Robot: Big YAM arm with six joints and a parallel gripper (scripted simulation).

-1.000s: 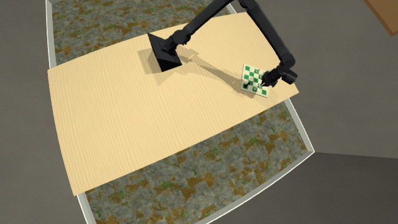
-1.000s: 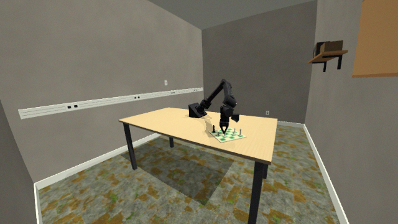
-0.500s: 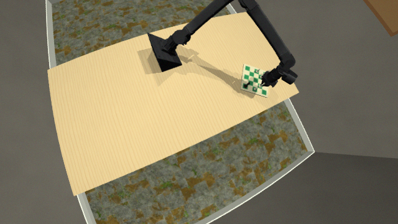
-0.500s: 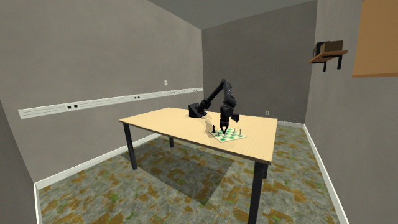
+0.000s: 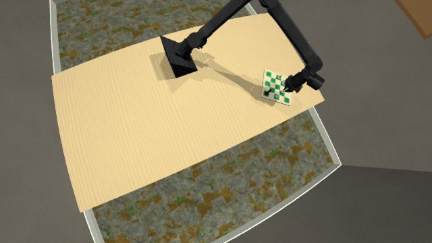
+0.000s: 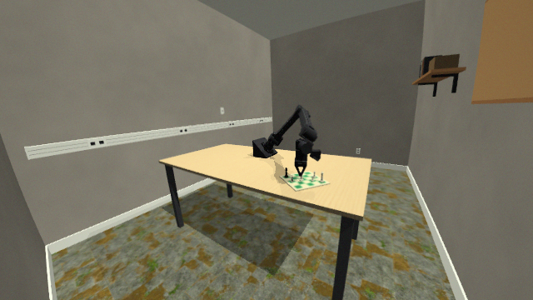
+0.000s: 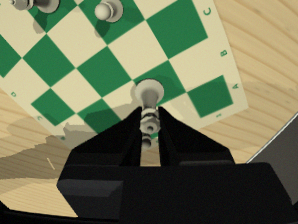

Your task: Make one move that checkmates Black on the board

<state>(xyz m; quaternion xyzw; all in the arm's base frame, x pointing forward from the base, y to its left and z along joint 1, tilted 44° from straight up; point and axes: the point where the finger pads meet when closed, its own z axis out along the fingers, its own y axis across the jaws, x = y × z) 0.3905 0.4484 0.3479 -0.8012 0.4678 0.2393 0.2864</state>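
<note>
My gripper is now 2 cm past the black piece, 11 cm to the left of it and 2 cm above it. From my hand the other things lie so: white piece 1 cm below; chessboard 5 cm behind, 1 cm to the right, 5 cm below.
</note>
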